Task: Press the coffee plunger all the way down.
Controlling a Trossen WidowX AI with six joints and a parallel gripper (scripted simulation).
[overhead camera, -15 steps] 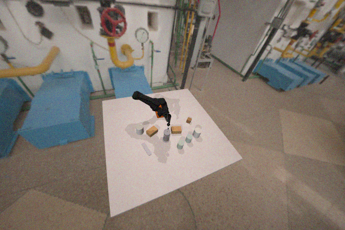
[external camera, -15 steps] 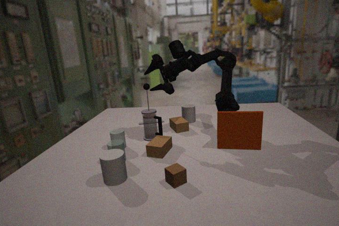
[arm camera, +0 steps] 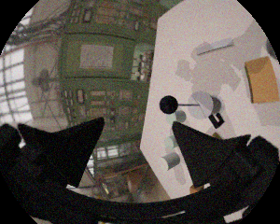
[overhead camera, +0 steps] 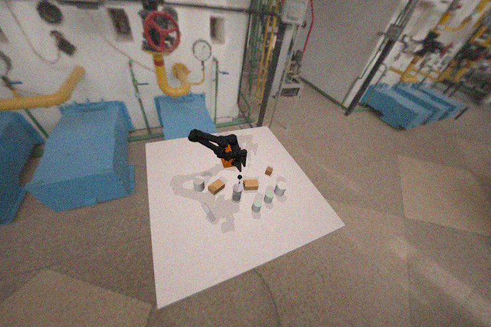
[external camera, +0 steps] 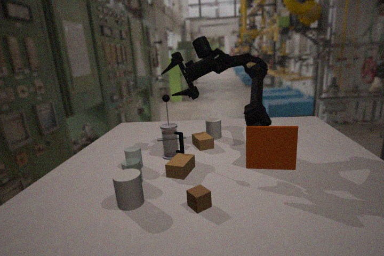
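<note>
The coffee press lies 1 cm to the right of my gripper tip and 18 cm below it.
</note>
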